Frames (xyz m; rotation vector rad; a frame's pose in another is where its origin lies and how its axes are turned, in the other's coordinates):
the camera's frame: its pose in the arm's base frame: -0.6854 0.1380 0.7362 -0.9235 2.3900 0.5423
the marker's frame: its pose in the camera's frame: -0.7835 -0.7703 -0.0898 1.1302 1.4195 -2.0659
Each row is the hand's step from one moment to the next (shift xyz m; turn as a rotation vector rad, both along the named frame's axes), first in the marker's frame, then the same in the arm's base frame.
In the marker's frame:
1: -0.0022 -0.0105 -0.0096 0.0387 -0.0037 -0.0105
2: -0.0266 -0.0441 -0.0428 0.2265 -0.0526 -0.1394
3: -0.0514 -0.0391 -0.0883 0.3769 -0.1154 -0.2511
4: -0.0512 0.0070 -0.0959 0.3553 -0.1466 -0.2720
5: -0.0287 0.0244 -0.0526 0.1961 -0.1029 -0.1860
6: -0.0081 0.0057 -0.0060 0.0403 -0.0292 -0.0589
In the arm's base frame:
1: -0.0055 0.0132 -0.0015 -0.0070 0.0056 0.0393
2: -0.0264 0.0569 -0.0234 -0.1036 0.0882 0.2345
3: -0.0718 0.0685 -0.0459 -0.1809 0.1795 0.3918
4: -0.0946 0.0278 -0.0463 -0.1908 0.2167 0.3720
5: -0.0589 -0.0041 -0.0264 -0.1316 0.1524 0.2076
6: -0.0079 -0.0030 -0.0079 -0.0437 0.0459 0.0439

